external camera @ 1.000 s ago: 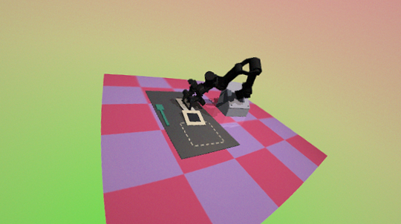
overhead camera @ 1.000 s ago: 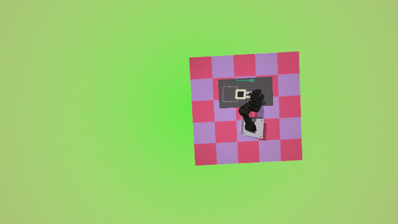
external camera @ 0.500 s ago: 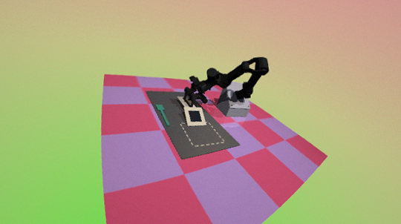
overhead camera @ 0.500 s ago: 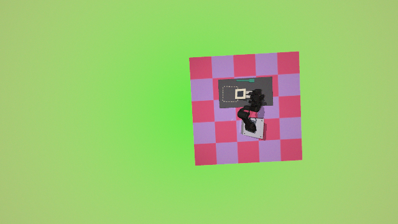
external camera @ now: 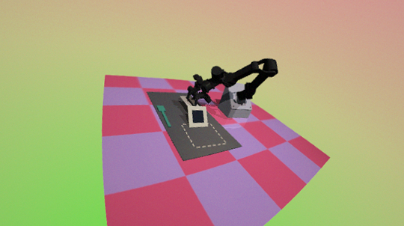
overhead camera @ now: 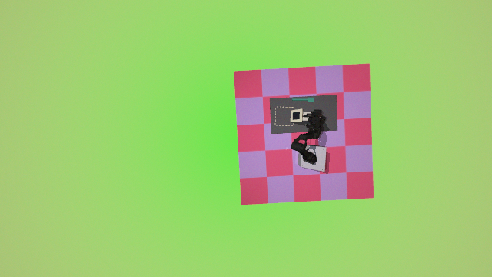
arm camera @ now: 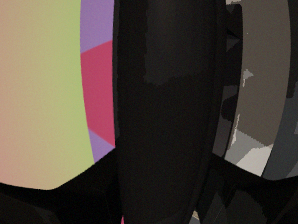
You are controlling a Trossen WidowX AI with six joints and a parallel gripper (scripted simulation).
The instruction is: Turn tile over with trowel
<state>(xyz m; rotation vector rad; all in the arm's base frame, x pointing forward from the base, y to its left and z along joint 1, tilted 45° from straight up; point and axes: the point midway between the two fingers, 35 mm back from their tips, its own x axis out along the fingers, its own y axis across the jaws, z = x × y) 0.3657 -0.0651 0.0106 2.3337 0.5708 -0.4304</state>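
Right now the cream tile is 10 mm behind my gripper tip, 110 mm to the left of it and 60 mm below it. The rest, counted from my gripper tip: green trowel: 140 mm ahead, 20 mm to the right, 100 mm below; dark mat: 20 mm to the left, 130 mm below.
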